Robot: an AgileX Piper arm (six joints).
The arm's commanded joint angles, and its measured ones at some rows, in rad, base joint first. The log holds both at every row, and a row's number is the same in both.
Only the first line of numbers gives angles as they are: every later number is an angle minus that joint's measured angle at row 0.
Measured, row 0: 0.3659, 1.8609, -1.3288, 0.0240, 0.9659, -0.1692
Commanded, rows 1 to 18: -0.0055, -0.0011, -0.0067, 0.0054, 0.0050, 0.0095; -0.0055, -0.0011, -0.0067, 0.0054, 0.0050, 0.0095; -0.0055, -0.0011, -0.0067, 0.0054, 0.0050, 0.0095; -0.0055, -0.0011, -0.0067, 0.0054, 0.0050, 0.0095; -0.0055, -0.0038, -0.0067, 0.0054, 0.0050, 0.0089; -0.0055, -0.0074, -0.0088, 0.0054, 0.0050, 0.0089; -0.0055, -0.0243, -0.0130, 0.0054, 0.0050, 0.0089; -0.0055, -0.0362, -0.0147, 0.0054, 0.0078, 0.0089; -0.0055, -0.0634, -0.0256, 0.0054, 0.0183, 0.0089; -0.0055, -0.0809, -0.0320, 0.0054, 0.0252, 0.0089; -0.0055, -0.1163, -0.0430, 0.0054, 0.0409, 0.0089; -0.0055, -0.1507, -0.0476, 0.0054, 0.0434, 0.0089; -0.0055, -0.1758, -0.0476, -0.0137, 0.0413, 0.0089; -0.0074, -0.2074, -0.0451, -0.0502, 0.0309, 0.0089; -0.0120, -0.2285, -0.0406, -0.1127, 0.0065, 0.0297; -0.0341, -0.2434, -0.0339, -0.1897, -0.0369, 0.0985; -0.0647, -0.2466, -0.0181, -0.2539, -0.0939, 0.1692; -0.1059, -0.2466, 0.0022, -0.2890, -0.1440, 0.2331
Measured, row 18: -0.0176, -0.2288, -0.0402, -0.1350, -0.0194, 0.0715
